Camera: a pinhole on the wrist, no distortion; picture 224 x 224 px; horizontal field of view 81.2 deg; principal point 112.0 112.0 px. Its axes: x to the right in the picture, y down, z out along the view. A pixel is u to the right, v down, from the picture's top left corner.
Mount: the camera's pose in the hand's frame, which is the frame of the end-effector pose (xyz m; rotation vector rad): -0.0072 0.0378 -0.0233 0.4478 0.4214 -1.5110
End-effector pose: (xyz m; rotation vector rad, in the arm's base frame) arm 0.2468 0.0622 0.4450 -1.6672 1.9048 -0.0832
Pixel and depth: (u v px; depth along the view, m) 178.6 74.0 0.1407
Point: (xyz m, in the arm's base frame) 0.3616 0.1053 0.4580
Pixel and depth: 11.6 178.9 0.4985
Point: 0.4339 0.0692 -0.1869
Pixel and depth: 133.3 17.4 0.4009
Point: 0.5912 0.3821 0.4339
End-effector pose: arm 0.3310 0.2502 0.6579 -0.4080 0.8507 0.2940
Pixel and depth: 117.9 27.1 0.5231
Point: 0.4833 0.1724 1.2280
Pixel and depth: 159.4 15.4 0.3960
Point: 0.4163 0.0682 1.0960
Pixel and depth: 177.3 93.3 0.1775
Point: 0.4172 0.1680 0.7609
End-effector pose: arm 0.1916 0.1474 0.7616 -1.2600 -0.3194 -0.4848
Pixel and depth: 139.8 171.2 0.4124
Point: 0.2223 0.3327 1.1364
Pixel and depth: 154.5 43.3 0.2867
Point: -0.0394 0.2921 0.8922
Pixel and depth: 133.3 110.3 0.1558
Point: 0.1517 0.2260 0.8381
